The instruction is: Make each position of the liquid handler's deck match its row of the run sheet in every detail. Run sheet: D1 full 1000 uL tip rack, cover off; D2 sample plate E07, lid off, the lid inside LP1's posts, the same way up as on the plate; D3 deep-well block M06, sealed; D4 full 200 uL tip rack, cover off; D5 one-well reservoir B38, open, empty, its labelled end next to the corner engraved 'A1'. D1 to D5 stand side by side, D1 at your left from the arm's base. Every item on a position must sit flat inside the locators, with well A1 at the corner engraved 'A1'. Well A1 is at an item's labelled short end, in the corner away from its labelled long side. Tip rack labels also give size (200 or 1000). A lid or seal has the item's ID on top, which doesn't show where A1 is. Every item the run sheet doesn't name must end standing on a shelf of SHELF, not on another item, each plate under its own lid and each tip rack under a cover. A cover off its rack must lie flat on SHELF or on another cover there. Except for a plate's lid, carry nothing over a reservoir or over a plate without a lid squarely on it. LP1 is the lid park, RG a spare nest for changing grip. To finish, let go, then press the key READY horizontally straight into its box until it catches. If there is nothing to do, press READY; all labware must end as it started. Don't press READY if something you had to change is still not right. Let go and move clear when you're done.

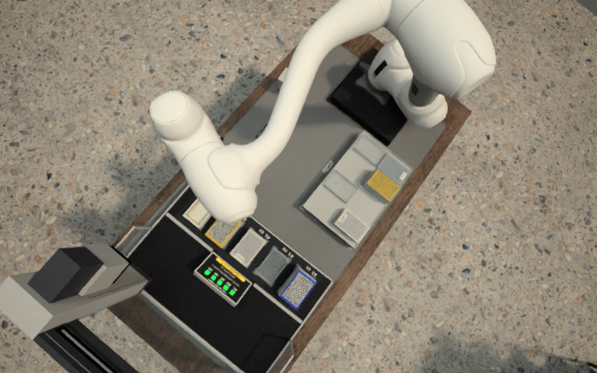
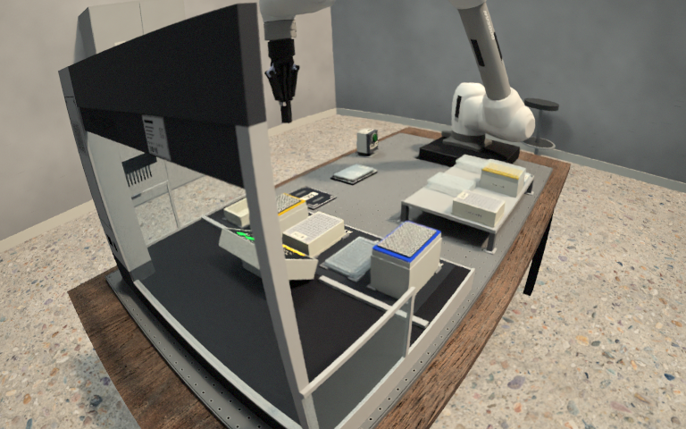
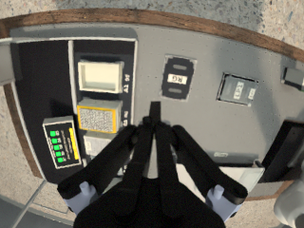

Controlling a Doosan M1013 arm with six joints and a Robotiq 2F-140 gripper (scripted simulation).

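The ready key box is 510 mm behind my hand, 80 mm to the right of it and 240 mm below it. The rest, counted from my hand: cream reservoir (170 mm ahead, 240 mm below); then spare nest RG (70 mm behind, 10 mm to the right, 300 mm below); then yellow-rimmed tip rack (160 mm ahead, 120 mm to the left, 210 mm below).
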